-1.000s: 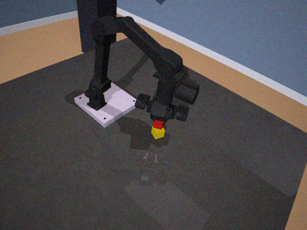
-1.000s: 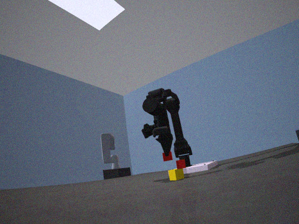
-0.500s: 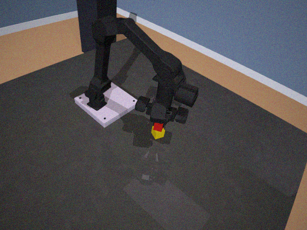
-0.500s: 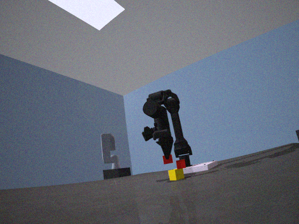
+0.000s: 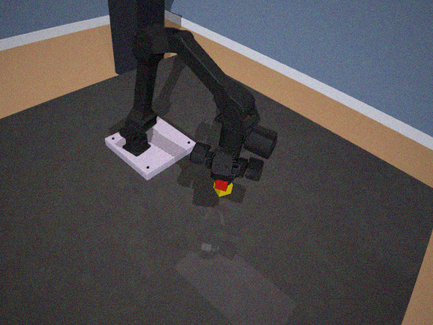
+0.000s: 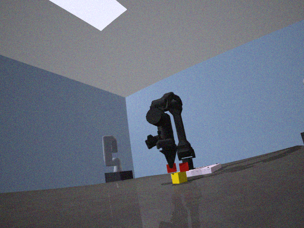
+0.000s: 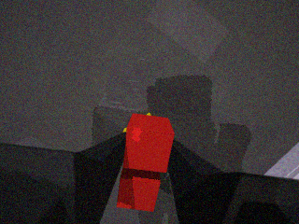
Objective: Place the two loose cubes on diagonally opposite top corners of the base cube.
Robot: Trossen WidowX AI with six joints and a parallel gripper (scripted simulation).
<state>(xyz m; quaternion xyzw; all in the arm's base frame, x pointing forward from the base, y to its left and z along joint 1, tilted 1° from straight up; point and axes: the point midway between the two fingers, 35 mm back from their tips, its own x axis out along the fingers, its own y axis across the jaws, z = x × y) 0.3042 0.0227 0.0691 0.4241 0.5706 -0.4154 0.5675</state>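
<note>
My gripper tip is 40 mm above the yellow cube, 20 mm to the right of it and 10 mm past it.
</note>
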